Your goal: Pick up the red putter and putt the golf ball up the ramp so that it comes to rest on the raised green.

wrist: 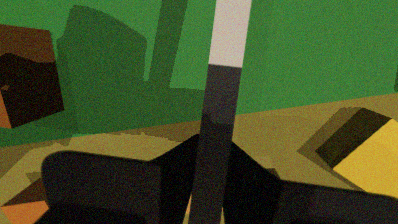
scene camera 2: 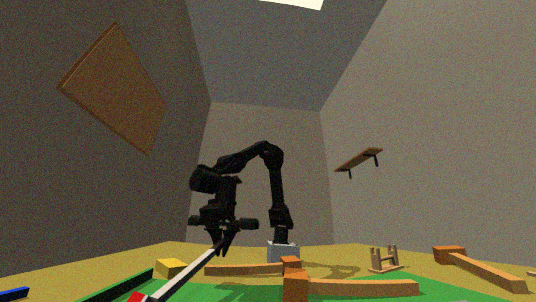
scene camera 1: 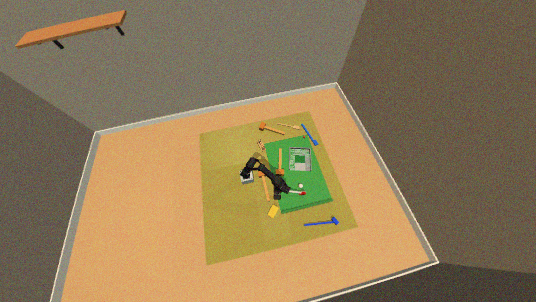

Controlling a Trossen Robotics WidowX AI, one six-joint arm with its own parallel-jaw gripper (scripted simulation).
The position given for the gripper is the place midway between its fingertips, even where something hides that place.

The gripper point(scene camera 2: 220, 256) carries a red putter.
